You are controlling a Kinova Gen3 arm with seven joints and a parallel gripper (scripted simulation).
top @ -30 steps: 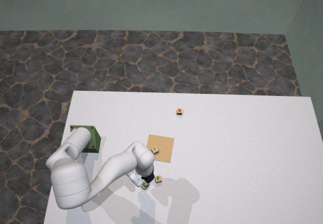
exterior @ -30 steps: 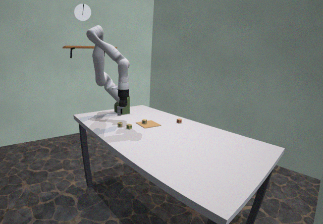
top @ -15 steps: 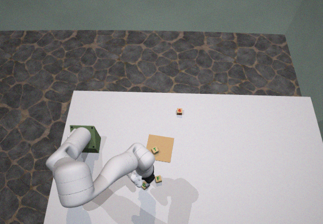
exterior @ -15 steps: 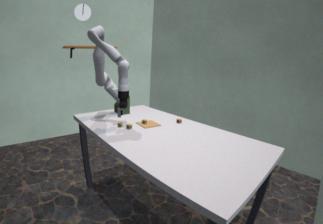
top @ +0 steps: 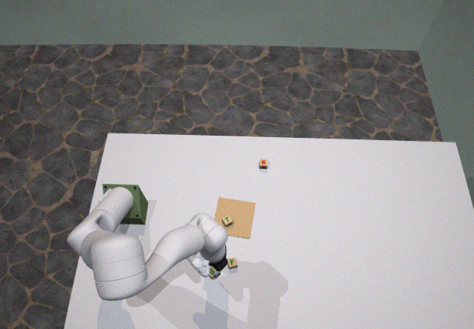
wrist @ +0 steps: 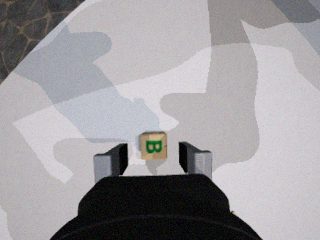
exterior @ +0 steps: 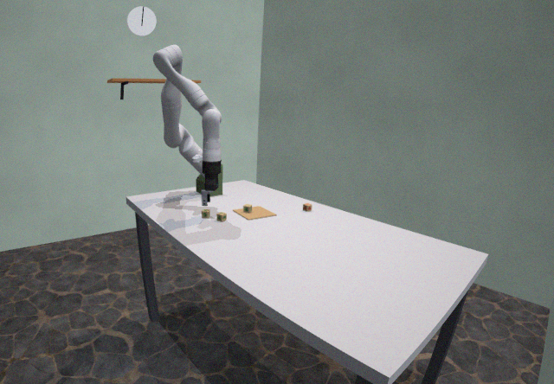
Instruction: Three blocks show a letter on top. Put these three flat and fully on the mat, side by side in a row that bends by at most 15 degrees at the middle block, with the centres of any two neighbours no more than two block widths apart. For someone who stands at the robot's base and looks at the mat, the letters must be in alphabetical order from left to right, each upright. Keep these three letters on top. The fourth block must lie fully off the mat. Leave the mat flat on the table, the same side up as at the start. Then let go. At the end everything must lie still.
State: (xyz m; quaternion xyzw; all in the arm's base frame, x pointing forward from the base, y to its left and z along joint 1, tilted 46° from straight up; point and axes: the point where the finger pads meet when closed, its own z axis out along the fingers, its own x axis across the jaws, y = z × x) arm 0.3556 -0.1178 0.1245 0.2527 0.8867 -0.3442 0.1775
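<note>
My gripper is now 60 mm above the B block. From my hand the other things lie so: tan mat 40 mm ahead, 210 mm to the left, 70 mm below; then 6 block 120 mm ahead, 440 mm to the left, 60 mm below; then F block 60 mm ahead, 40 mm to the left, 60 mm below.
</note>
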